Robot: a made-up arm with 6 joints. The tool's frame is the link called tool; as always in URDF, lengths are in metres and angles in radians. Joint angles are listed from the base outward.
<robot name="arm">
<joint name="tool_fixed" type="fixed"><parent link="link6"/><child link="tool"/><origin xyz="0 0 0" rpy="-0.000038 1.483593 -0.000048"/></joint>
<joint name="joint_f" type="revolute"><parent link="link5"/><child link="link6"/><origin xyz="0.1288 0 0.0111" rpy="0 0 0"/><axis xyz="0.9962 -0.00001 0.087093"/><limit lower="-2.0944" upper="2.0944"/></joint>
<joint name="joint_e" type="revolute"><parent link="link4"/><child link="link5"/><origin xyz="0 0 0" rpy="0 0 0"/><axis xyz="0.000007 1 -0.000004"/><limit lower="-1.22" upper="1.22"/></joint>
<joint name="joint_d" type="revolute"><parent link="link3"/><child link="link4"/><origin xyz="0.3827 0 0.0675" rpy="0 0 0"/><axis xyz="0.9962 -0.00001 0.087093"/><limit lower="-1.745" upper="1.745"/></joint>
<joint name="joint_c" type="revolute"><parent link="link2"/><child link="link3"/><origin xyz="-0.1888 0 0.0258" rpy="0 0 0"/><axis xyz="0.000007 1 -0.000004"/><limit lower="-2.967" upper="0"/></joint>
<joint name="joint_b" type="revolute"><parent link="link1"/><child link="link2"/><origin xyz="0 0 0" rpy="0 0 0"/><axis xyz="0.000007 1 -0.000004"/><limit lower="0" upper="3.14"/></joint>
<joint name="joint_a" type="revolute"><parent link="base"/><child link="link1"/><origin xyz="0 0 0.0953" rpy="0 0 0"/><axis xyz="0 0 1"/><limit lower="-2.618" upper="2.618"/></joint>
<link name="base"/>
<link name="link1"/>
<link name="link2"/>
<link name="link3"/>
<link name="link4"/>
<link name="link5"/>
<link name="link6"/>
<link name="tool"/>
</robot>
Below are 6 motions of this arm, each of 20 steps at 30 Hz.
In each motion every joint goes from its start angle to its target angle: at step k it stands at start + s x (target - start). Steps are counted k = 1, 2, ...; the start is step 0. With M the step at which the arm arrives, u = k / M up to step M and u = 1 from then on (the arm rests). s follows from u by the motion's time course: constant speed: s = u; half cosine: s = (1 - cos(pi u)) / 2; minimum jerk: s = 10 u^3 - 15 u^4 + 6 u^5.
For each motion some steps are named. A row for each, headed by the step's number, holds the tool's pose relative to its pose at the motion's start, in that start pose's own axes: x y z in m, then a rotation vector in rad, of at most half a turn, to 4 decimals.
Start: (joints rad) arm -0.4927 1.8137 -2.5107 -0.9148 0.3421 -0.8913
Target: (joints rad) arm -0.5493 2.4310 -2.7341 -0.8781 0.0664 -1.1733
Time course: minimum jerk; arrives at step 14
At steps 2, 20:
2: -0.0021 0.0060 0.0026 -0.0039 -0.0050 -0.0089
20: -0.0654 0.2817 0.0518 -0.1480 -0.2301 -0.3319

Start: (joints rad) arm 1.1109 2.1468 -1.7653 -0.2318 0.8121 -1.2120
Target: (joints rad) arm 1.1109 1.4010 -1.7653 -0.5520 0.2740 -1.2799
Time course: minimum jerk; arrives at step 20
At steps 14, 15, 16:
14: 0.0381 -0.1360 -0.3766 1.0856 -0.0124 -0.1458
15: 0.0424 -0.1345 -0.4068 1.1617 -0.0057 -0.1570
16: 0.0458 -0.1322 -0.4298 1.2198 0.0001 -0.1656

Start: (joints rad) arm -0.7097 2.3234 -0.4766 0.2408 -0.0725 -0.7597
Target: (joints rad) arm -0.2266 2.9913 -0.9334 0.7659 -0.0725 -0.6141
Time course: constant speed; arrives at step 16
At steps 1, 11, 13, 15, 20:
1: -0.0002 0.0029 0.0056 -0.0010 0.0145 0.0116
11: 0.0184 0.0297 0.0680 0.0432 0.1633 0.1289
13: 0.0268 0.0333 0.0811 0.0640 0.1911 0.1525
15: 0.0367 0.0358 0.0942 0.0887 0.2174 0.1761
20: 0.0422 0.0366 0.1006 0.1024 0.2298 0.1879

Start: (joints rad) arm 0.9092 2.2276 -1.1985 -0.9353 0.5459 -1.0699
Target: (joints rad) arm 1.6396 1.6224 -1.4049 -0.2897 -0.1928 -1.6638
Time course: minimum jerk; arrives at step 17
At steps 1, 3, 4, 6, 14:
1: -0.0002 -0.0009 -0.0006 0.0028 -0.0009 -0.0006
3: -0.0057 -0.0192 -0.0143 0.0636 -0.0198 -0.0144
4: -0.0128 -0.0405 -0.0320 0.1370 -0.0424 -0.0314
6: -0.0389 -0.1024 -0.0981 0.3786 -0.1147 -0.0885
14: -0.1536 -0.1828 -0.5478 1.6037 -0.4565 -0.2373

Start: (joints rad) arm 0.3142 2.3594 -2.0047 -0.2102 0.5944 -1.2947
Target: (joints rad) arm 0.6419 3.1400 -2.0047 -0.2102 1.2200 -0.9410
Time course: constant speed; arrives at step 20
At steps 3, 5, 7, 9, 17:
3: -0.0256 0.0697 0.0417 -0.2034 0.0146 -0.0017
5: -0.0401 0.1188 0.0635 -0.3368 0.0354 -0.0077
7: -0.0523 0.1693 0.0805 -0.4677 0.0653 -0.0177
9: -0.0617 0.2206 0.0927 -0.5956 0.1041 -0.0318
17: -0.0691 0.4210 0.0985 -1.0632 0.3494 -0.1290

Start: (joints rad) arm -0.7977 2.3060 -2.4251 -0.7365 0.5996 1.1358
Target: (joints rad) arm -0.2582 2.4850 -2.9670 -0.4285 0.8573 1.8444
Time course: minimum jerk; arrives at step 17
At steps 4, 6, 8, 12, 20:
4: 0.0044 0.0281 -0.0140 -0.0425 0.0177 0.0859
6: 0.0125 0.0740 -0.0414 -0.1130 0.0596 0.2314
8: 0.0244 0.1313 -0.0855 -0.2024 0.1402 0.4254
12: 0.0482 0.2226 -0.1908 -0.3412 0.3722 0.7819
20: 0.0569 0.2497 -0.2375 -0.3777 0.4876 0.9092

